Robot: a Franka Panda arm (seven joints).
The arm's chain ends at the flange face. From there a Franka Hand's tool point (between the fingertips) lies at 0.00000 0.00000 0.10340 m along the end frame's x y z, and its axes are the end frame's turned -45 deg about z.
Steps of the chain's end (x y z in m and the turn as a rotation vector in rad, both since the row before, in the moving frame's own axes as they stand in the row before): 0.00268 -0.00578 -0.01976 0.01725 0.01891 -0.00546; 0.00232 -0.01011 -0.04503 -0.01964 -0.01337 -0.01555; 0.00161 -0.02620 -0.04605 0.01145 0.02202 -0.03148
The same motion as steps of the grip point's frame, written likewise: 0.00863 -0.00208 -0.01979 -0.00117 0.02557 -0.00546; 0.00638 -0.00503 -0.04506 -0.00443 -0.02334 -0.01555; 0.02212 -0.01665 -0.04608 -0.00747 0.02367 -0.03148
